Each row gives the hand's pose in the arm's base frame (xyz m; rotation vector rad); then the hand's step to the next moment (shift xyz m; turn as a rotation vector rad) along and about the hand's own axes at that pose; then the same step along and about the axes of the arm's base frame.
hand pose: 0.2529 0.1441 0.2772 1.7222 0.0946 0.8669
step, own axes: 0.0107 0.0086 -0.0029 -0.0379 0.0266 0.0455
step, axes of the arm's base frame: 0.0029 0.0045 0.0130 -0.0103 -0.0641 0.0006
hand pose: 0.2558 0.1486 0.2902 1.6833 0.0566 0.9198
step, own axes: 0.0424 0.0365 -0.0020 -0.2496 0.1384 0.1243
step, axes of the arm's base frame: 0.0129 0.0098 0.0536 -0.1564 -0.2683 -0.0212
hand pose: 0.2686 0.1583 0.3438 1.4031 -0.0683 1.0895
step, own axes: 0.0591 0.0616 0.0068 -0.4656 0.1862 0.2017
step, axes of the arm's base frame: -0.0033 0.0153 0.0842 -0.2624 -0.4617 -0.1006
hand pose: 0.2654 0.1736 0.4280 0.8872 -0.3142 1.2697
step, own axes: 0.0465 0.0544 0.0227 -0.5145 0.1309 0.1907
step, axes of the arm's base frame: -0.0297 0.0174 0.0668 -0.2297 -0.4892 -0.1618
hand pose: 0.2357 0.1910 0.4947 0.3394 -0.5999 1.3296
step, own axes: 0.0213 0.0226 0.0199 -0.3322 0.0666 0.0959
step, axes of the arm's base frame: -0.0236 0.0110 0.0261 -0.1251 -0.3047 -0.1245
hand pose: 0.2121 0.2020 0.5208 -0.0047 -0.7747 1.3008
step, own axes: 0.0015 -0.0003 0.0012 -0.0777 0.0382 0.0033
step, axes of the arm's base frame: -0.0003 0.0007 0.0018 -0.0388 -0.0565 -0.0530
